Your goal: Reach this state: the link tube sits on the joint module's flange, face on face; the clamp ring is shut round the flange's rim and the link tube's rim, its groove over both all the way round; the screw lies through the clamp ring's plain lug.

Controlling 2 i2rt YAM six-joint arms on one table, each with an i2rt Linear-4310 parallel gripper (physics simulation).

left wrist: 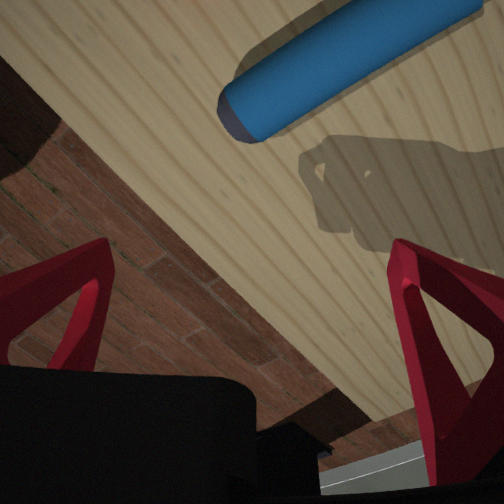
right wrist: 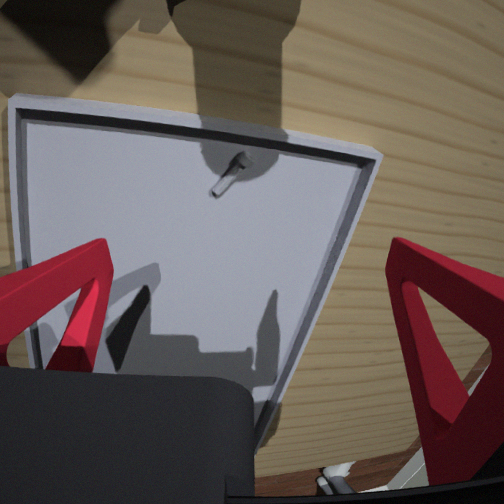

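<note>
In the left wrist view the blue link tube lies on its side on the wooden table, running from the middle to the top right. My left gripper is open and empty, well short of the tube's near end. In the right wrist view a small grey screw lies in a grey tray, near its far edge. My right gripper is open and empty above the tray's near part. The joint module and the clamp ring are not in view.
The table's edge runs diagonally through the left wrist view, with brick floor beyond it. The tray's raised rim runs between my right fingers. A dark shadow falls on the table at the top left.
</note>
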